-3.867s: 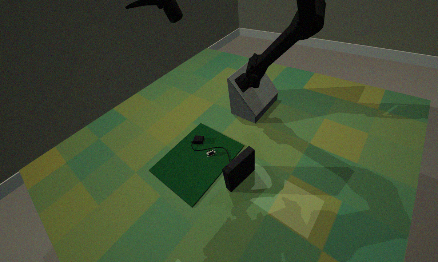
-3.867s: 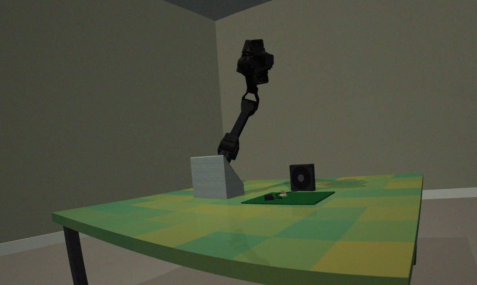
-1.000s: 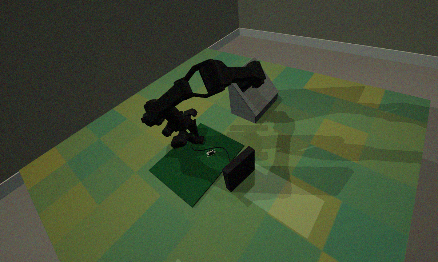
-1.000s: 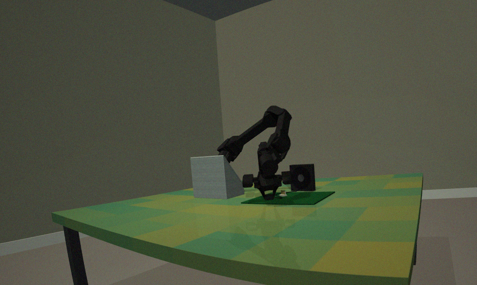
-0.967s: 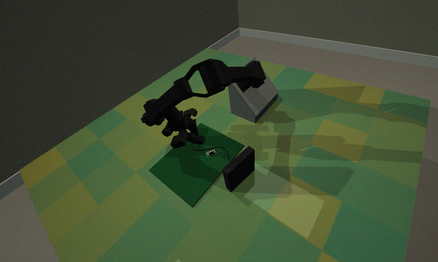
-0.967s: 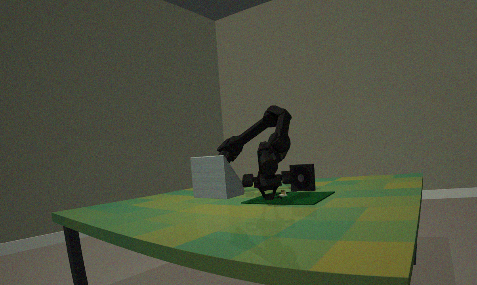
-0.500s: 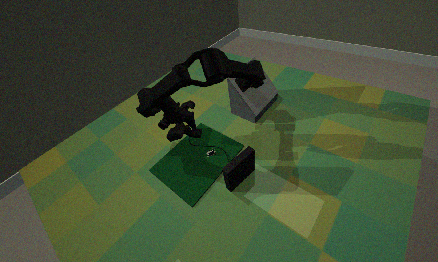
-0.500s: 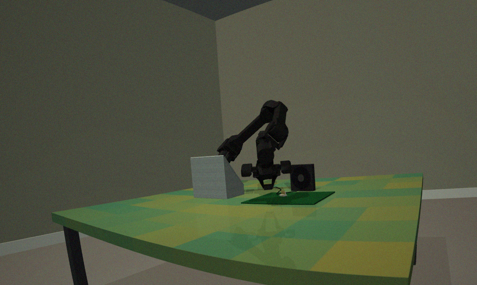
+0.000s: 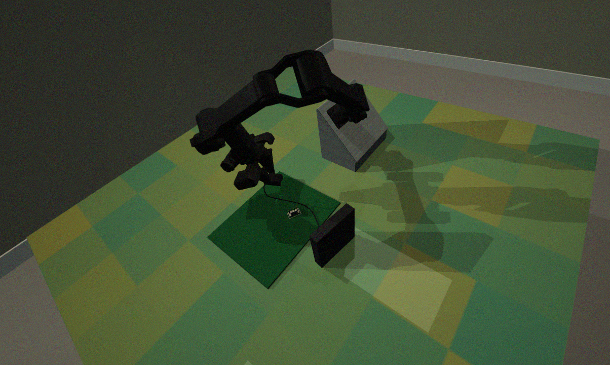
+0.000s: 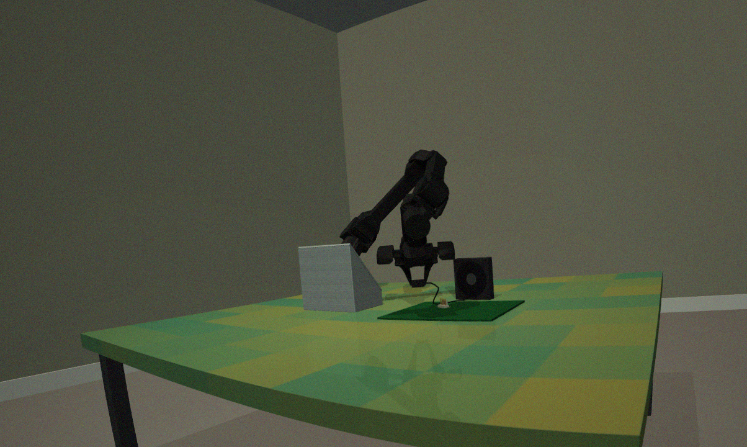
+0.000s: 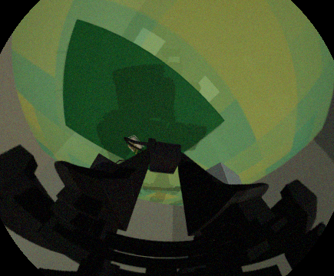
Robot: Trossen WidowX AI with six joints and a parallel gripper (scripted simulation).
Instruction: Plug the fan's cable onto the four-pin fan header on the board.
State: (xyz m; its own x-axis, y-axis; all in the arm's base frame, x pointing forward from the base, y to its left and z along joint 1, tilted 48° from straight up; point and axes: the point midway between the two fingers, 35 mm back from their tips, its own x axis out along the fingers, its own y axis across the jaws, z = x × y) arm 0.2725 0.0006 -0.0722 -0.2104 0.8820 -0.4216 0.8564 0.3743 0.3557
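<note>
My gripper tip is now 9 cm above the dark green board, 7 cm short of it and 5 cm to the right of it. From my gripper tip the other things lie so: black fan: 24 cm to the left, 3 cm ahead, 2 cm below; black plug: 1 cm to the left.
</note>
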